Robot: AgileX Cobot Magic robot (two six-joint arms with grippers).
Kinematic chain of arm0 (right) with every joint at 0, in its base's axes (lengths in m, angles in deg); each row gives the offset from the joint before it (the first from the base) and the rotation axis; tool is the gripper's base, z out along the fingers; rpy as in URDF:
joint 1: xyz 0 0 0.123 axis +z
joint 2: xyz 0 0 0 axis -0.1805 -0.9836 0
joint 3: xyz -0.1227 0.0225 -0.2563 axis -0.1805 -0.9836 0
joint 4: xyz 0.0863 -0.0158 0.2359 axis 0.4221 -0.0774 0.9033
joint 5: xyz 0 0 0 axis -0.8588 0.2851 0.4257
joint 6: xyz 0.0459 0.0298 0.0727 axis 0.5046 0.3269 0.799
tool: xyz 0 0 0 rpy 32.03 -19.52 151.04
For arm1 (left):
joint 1: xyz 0 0 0.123 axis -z
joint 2: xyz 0 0 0 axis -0.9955 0.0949 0
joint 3: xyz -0.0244 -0.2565 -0.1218 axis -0.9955 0.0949 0
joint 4: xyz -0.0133 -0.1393 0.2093 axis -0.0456 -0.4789 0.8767
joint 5: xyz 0 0 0 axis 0.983 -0.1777 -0.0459
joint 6: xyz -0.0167 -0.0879 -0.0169 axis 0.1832 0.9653 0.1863
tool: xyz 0 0 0 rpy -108.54 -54.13 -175.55
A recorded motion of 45 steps. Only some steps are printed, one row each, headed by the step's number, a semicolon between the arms.
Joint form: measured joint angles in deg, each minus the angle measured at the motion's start. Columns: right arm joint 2, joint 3, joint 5, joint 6, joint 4, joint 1; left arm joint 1, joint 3, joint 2, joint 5, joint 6, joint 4.
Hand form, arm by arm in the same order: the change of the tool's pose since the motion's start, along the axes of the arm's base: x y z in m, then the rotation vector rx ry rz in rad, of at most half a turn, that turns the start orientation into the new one. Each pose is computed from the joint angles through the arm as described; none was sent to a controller.
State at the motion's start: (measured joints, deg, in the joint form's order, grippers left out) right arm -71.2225 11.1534 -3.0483 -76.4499 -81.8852 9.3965; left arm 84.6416 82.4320 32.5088 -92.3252 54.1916 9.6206
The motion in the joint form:
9: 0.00 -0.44 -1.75 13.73 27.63 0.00; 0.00 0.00 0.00 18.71 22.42 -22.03
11: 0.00 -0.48 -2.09 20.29 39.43 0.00; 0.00 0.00 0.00 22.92 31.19 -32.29
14: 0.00 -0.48 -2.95 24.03 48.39 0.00; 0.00 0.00 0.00 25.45 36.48 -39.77
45: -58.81 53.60 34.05 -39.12 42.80 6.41; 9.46 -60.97 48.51 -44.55 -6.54 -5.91
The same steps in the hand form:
9: 0.0009 0.0142 0.0038 0.7109 -0.0131 -0.0380; 0.0036 -0.0030 0.0294 -0.7733 -0.3158 0.0630
11: 0.0009 0.0191 0.0076 1.0263 0.0000 -0.0574; 0.0032 -0.0003 0.0355 -1.1067 -0.3770 0.0959
14: 0.0011 0.0215 0.0118 1.2456 0.0015 -0.0681; 0.0027 0.0025 0.0384 -1.3302 -0.4113 0.1205
45: 0.1276 0.0695 0.1738 0.1373 0.4563 0.7260; 0.0787 -0.0270 0.2100 0.0468 0.5597 -0.2239

